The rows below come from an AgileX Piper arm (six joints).
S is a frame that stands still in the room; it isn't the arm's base.
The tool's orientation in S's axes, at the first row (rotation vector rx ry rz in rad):
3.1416 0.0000 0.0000
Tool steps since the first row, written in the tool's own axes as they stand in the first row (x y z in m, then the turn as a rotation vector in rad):
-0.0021 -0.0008 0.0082 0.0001 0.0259 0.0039
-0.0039 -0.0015 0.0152 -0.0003 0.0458 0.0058
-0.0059 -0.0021 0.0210 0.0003 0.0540 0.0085
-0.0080 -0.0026 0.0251 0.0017 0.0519 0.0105
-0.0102 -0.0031 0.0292 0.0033 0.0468 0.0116
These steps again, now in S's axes. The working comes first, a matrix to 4 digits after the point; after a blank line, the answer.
The tool's axes in the first row as the columns of a matrix, in S's axes (used below as rounded here):
1.0000 0.0000 0.0000
0.0000 -1.0000 0.0000
0.0000 0.0000 -1.0000

-0.0021 0.0008 -0.0082 0.0001 -0.0259 -0.0039
-0.0039 0.0015 -0.0152 -0.0003 -0.0458 -0.0058
-0.0059 0.0021 -0.0210 0.0003 -0.0540 -0.0085
-0.0080 0.0026 -0.0251 0.0017 -0.0519 -0.0105
-0.0102 0.0031 -0.0292 0.0033 -0.0468 -0.0116

